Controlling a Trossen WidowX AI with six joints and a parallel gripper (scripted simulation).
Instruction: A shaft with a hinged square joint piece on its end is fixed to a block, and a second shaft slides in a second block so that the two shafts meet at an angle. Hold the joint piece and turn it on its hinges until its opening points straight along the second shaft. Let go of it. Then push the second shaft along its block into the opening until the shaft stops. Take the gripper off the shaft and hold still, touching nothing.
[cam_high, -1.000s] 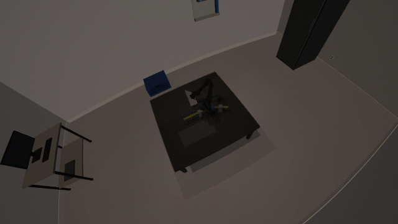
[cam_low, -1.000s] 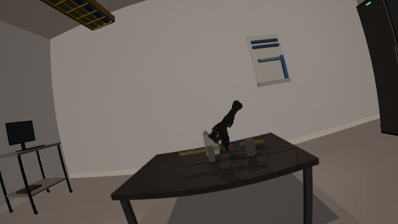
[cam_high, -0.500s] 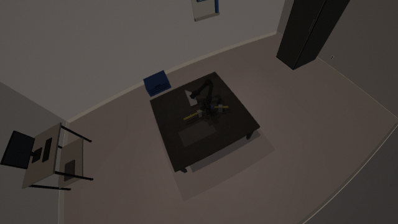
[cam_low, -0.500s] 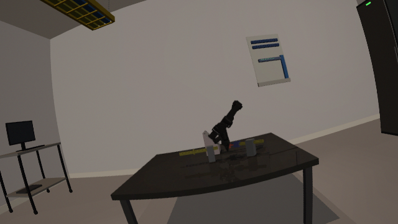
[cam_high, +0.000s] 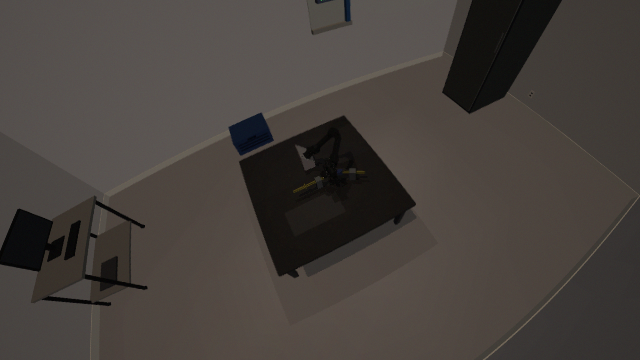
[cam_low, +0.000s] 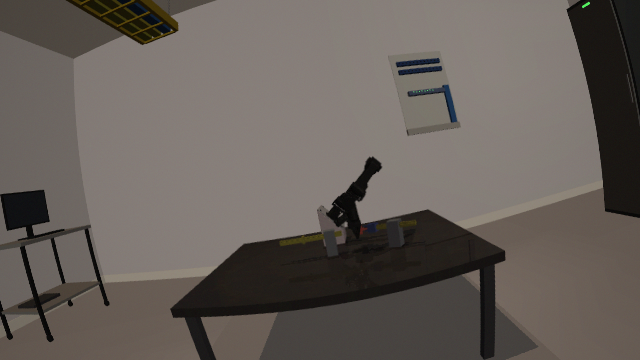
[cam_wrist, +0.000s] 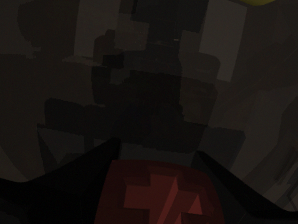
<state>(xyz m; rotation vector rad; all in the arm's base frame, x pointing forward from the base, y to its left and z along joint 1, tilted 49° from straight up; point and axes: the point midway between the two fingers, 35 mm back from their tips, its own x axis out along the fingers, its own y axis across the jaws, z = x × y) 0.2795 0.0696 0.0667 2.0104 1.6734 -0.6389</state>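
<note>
The red square joint piece is 10 mm to the left of my gripper tip and 40 mm above it.
</note>
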